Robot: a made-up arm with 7 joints. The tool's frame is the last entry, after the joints.
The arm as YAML. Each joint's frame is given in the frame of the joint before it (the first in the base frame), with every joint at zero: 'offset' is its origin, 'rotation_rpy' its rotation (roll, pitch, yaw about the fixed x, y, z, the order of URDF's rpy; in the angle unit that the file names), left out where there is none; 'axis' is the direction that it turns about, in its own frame. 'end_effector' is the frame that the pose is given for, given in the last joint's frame.
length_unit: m
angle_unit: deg
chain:
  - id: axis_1
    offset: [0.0, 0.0, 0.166]
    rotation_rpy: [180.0, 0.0, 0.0]
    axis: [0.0, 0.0, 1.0]
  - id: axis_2
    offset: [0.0, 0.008, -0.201]
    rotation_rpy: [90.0, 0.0, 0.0]
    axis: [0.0, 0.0, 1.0]
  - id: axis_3
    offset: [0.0, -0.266, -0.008]
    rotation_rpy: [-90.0, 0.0, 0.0]
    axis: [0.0, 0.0, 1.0]
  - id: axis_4
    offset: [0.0, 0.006, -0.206]
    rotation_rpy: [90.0, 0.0, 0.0]
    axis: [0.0, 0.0, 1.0]
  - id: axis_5
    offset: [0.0, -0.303, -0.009]
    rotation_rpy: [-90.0, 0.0, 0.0]
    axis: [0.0, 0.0, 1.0]
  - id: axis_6
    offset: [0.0, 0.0, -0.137]
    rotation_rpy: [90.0, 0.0, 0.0]
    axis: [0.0, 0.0, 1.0]
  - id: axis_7
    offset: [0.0, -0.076, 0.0]
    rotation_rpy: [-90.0, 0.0, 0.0]
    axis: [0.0, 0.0, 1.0]
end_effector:
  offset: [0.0, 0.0, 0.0]
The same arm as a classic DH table. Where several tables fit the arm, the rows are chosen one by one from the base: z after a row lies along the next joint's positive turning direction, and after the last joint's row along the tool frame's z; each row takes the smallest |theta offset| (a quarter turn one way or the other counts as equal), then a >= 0, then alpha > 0; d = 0 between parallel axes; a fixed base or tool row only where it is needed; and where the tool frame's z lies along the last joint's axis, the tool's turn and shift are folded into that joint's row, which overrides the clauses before.
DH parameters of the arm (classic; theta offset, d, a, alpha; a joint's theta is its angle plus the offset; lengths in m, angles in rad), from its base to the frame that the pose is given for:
base (fixed): 0.0000 0.0000 0.0000 3.1416
axis_1: 0.0000 -0.3670 0.0000 1.5708
axis_2: 0.0000 -0.0160 0.0000 -1.5708
axis_3: 0.0000 -0.4720 0.0000 1.5708
axis_4: 0.0000 -0.0150 0.0000 -1.5708
axis_5: 0.0000 -0.4400 0.0000 1.5708
axis_6: 0.0000 0.0000 0.0000 -1.5708
axis_7: 0.0000 -0.0760 0.0000 0.0000

